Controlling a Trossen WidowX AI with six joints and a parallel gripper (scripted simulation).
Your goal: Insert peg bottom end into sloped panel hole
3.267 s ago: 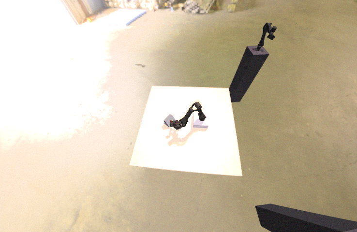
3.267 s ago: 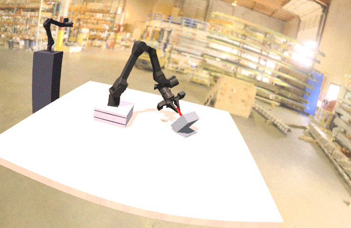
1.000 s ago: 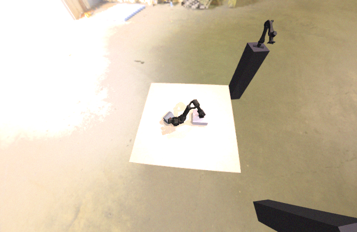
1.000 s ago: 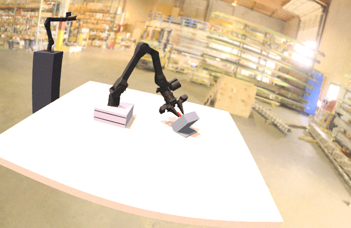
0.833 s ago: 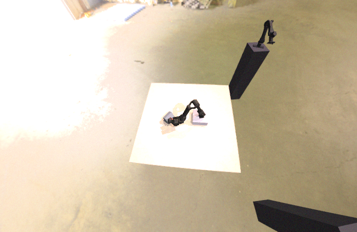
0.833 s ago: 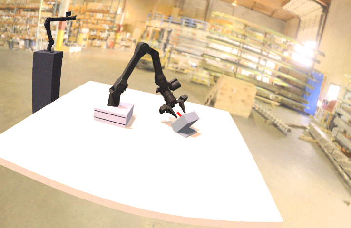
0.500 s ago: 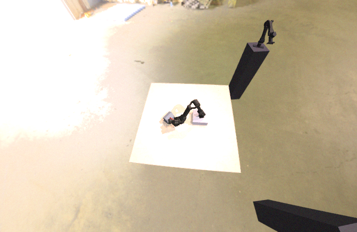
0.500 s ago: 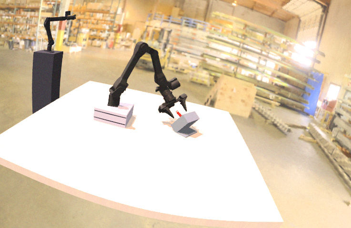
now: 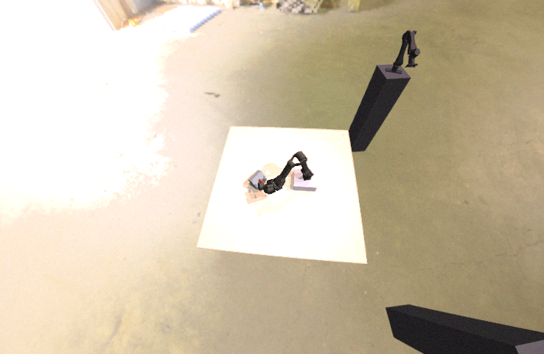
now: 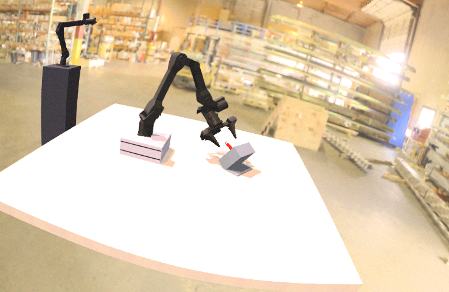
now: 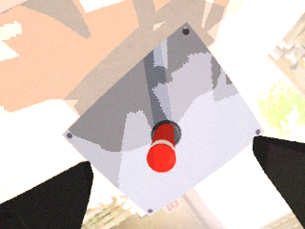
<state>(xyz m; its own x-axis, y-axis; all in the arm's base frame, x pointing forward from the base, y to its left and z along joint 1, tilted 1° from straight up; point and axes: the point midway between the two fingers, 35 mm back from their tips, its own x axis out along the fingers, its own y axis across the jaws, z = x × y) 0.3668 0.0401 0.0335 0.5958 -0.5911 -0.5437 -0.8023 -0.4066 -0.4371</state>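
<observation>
Right now my gripper tip is 1 cm short of the round red peg, 1 cm to the left of it and 1 cm above it. Also, from my gripper tip: sloped grey panel 4 cm ahead, 5 cm to the right, 4 cm below.
</observation>
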